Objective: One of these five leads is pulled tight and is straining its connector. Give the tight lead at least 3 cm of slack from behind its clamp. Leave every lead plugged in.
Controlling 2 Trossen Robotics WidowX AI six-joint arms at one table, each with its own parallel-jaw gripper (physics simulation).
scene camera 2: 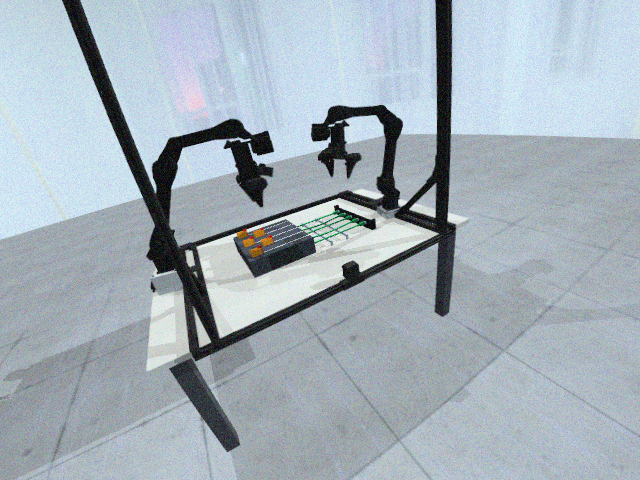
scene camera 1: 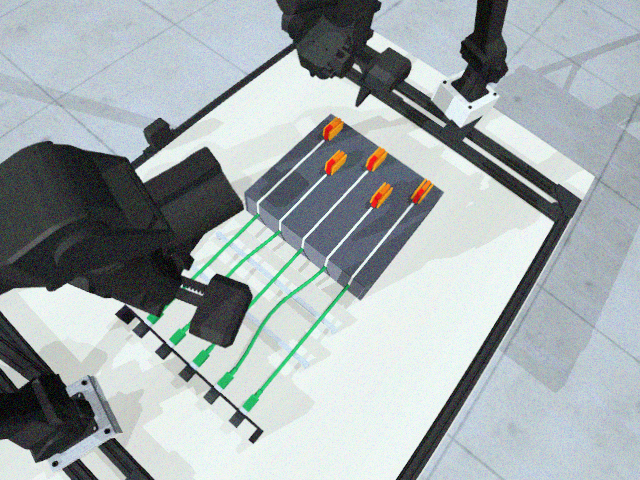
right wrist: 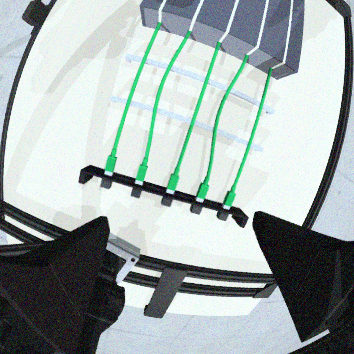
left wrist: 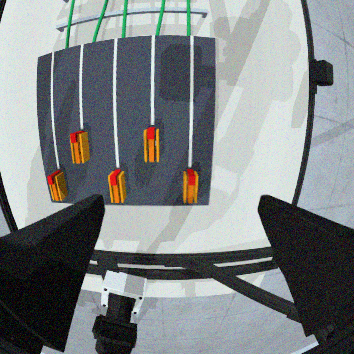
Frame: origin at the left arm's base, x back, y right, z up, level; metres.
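Where they show: left gripper, fingertip midpoint: [scene camera 2: 258,204] [scene camera 1: 335,90] [left wrist: 184,203]; right gripper, fingertip midpoint: [scene camera 2: 339,177] [scene camera 1: 178,304] [right wrist: 182,222]; left arm's base, link origin: [scene camera 2: 167,267] [scene camera 1: 469,88] [left wrist: 120,301]; right arm's base, link origin: [scene camera 2: 390,207] [scene camera 1: 70,422] [right wrist: 105,262].
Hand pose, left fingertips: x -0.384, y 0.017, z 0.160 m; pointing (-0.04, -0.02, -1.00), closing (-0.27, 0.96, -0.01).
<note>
Each offset is from my left fingertips to the top centre of the thing. "spot": to the spot under its first point.
Five green leads run from a black connector rack [scene camera 1: 175,353] [right wrist: 127,179] to a dark grey block {spot: dy -0.078, dx -0.082, dz -0.170 m} [scene camera 1: 310,206] [left wrist: 135,70] [scene camera 2: 286,258], continue as white lines on its top and end at orange clamps with red parts, such as the far-right clamp {dy -0.168, dx +0.093, dz -0.140 m} [scene camera 1: 421,191]. All five connectors sit at the rack. In the right wrist view, the second lead {spot: dy -0.105, dx -0.275, dz -0.210 m} [right wrist: 158,100] and fourth lead {spot: dy -0.197, dx -0.247, dz -0.210 m} [right wrist: 216,120] bow; the first {spot: dy -0.066, dx -0.291, dz -0.210 m} [right wrist: 131,95], third {spot: dy -0.166, dx -0.261, dz -0.210 m} [right wrist: 196,115] and fifth {spot: dy -0.264, dx -0.227, dz -0.209 m} [right wrist: 252,135] look straight. I cannot tell which is tight. My left gripper [left wrist: 184,203] [scene camera 2: 259,200] is open above the clamp end. My right gripper [right wrist: 182,222] [scene camera 2: 340,176] is open, high above the rack end.
Two pale thin bars [right wrist: 192,80] [right wrist: 185,119] lie across under the green leads. A black frame [scene camera 1: 496,304] edges the white table. A small black box [scene camera 2: 351,269] sits on the frame. In scene camera 1 the right arm hides parts of several leads.
</note>
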